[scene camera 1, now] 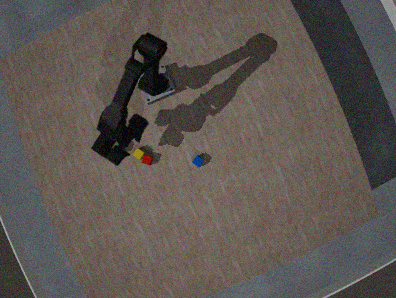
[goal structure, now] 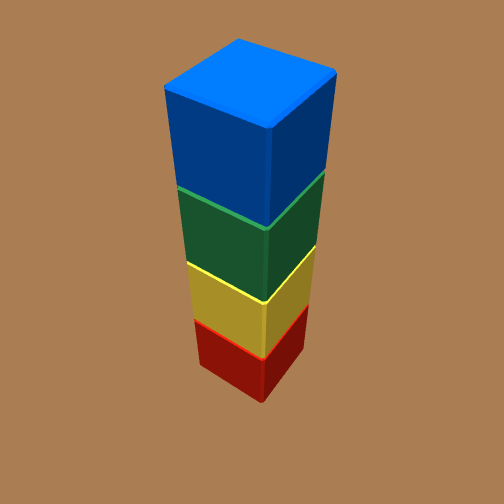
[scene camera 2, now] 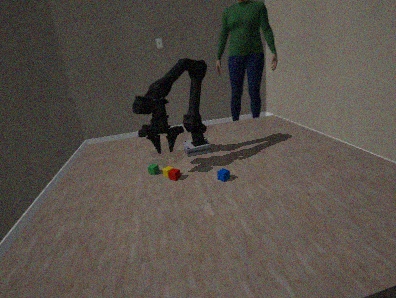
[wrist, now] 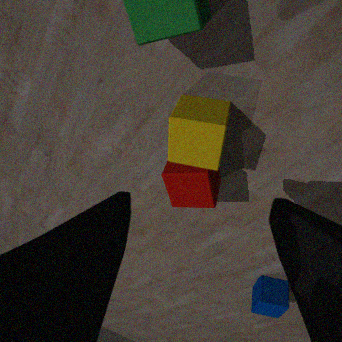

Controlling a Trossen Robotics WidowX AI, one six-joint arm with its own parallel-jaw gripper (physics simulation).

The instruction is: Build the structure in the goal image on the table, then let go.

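A yellow cube [scene camera 1: 138, 153] [scene camera 2: 168, 171] [wrist: 197, 142] and a red cube [scene camera 1: 147, 160] [scene camera 2: 174, 174] [wrist: 191, 190] lie side by side on the table, touching or nearly so. A green cube [scene camera 2: 153, 169] [wrist: 165, 20] lies apart from them, on the yellow cube's side; the arm mostly hides it in scene camera 1. A blue cube [scene camera 1: 198, 161] [scene camera 2: 223, 175] [wrist: 270, 297] lies apart on the red cube's other side. My gripper [scene camera 2: 165, 151] [wrist: 201, 205] is open and empty, pointing down above the table near the yellow and red cubes. In scene camera 1 its fingertips are hard to make out.
The arm's base plate [scene camera 1: 161, 95] [scene camera 2: 198, 148] stands behind the cubes. The arm casts long shadows across the wooden surface. A standing figure [scene camera 2: 245, 30] in a green top is in the background, near the walls.
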